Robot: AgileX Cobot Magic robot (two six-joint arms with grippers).
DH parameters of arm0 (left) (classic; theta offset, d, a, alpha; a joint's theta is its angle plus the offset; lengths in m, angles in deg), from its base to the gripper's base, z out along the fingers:
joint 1: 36.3 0.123 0 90
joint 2: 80.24 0 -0.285 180
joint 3: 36.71 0 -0.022 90
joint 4: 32.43 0.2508 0 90
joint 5: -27.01 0 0.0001 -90
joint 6: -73.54 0.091 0 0
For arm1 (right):
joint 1: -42.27 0.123 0 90
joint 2: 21.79 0 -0.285 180
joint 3: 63.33 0 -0.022 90
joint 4: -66.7 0.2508 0 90
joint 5: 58.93 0 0.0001 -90
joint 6: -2.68 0.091 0 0
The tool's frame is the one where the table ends.
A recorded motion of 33 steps. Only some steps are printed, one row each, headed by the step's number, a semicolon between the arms.
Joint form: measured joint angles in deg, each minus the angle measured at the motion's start. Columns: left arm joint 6, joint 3, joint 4, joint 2, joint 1, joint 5; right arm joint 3, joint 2, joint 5, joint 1, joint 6, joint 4.
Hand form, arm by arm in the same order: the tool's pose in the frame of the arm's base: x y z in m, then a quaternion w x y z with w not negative. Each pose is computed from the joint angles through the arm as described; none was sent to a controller.
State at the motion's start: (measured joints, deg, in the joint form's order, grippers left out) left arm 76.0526 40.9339 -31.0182 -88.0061 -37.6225 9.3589; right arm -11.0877 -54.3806 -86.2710 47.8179 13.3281 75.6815
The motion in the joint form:
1: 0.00 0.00 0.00 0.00 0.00 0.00; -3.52 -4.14 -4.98 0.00 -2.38 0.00
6: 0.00 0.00 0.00 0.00 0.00 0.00; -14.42 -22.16 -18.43 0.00 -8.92 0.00
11: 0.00 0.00 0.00 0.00 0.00 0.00; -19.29 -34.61 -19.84 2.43 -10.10 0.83
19: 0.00 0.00 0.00 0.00 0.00 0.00; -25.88 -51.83 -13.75 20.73 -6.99 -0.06
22: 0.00 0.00 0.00 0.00 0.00 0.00; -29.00 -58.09 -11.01 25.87 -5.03 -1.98
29: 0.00 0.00 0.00 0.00 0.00 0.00; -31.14 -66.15 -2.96 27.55 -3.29 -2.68
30: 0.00 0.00 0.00 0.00 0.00 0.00; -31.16 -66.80 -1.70 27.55 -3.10 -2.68
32: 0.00 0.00 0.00 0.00 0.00 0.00; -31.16 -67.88 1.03 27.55 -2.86 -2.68
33: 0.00 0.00 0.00 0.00 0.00 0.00; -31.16 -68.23 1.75 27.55 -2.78 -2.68
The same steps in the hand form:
1: 0.0545 -0.0006 0.1829 0.62191 0.03306 0.78221 0.01669; 0.0991 0.0173 0.2934 0.50298 0.05527 0.85245 0.13148
6: 0.0545 -0.0006 0.1829 0.62191 0.03306 0.78221 0.01669; 0.1458 0.0244 0.2992 0.34920 0.00003 0.93230 0.09421
11: 0.0545 -0.0006 0.1829 0.62191 0.03306 0.78221 0.01669; 0.1861 0.0376 0.2875 0.27373 -0.02389 0.95659 0.09716
19: 0.0545 -0.0006 0.1829 0.62191 0.03306 0.78221 0.01669; 0.2269 0.1224 0.2586 0.21755 -0.14609 0.95703 0.12423
22: 0.0545 -0.0006 0.1829 0.62191 0.03306 0.78221 0.01669; 0.2388 0.1539 0.2462 0.21145 -0.17987 0.95295 0.12171
29: 0.0545 -0.0006 0.1829 0.62191 0.03306 0.78221 0.01669; 0.2629 0.1774 0.2202 0.22786 -0.17716 0.94917 0.12555
30: 0.0545 -0.0006 0.1829 0.62191 0.03306 0.78221 0.01669; 0.2655 0.1788 0.2177 0.23285 -0.17465 0.94821 0.12716
32: 0.0545 -0.0006 0.1829 0.62191 0.03306 0.78221 0.01669; 0.2702 0.1814 0.2139 0.24602 -0.17059 0.94507 0.13124
33: 0.0545 -0.0006 0.1829 0.62191 0.03306 0.78221 0.01669; 0.2716 0.1822 0.2125 0.24896 -0.16939 0.94439 0.13214

